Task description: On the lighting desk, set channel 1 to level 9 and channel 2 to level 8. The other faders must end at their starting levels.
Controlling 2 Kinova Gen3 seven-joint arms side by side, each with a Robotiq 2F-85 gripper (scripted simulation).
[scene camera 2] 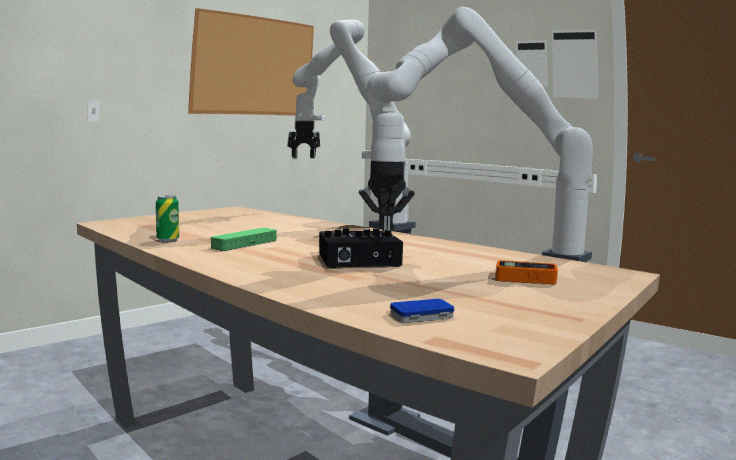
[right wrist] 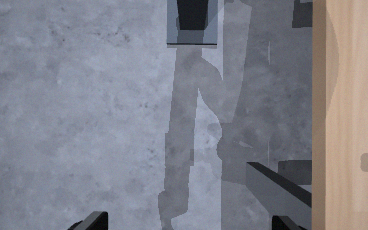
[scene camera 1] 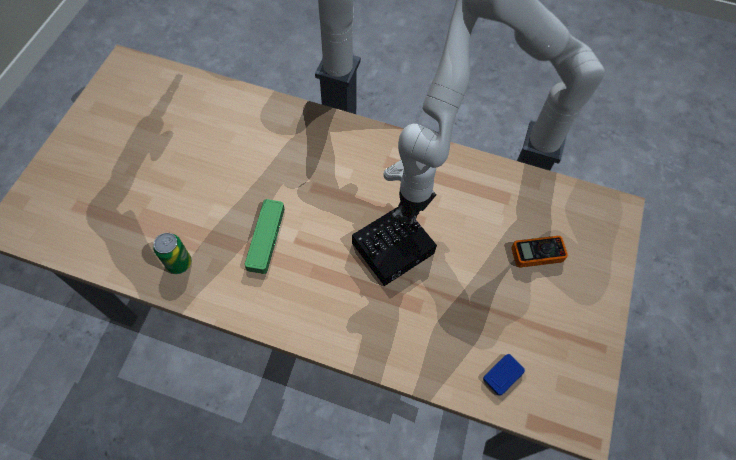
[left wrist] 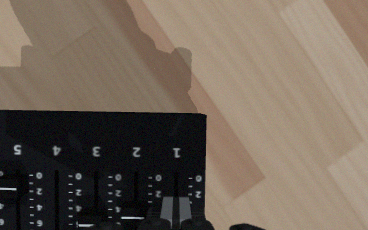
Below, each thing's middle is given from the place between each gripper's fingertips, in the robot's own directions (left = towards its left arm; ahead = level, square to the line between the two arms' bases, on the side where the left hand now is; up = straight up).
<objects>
The blue box [scene camera 2: 431,309] lies 26 cm ahead of my left hand, 35 cm to the left of it and 7 cm below it.
Right now my right hand [scene camera 2: 303,158] is 66 cm short of the blue box, 121 cm to the right of it and 19 cm above it.
</objects>
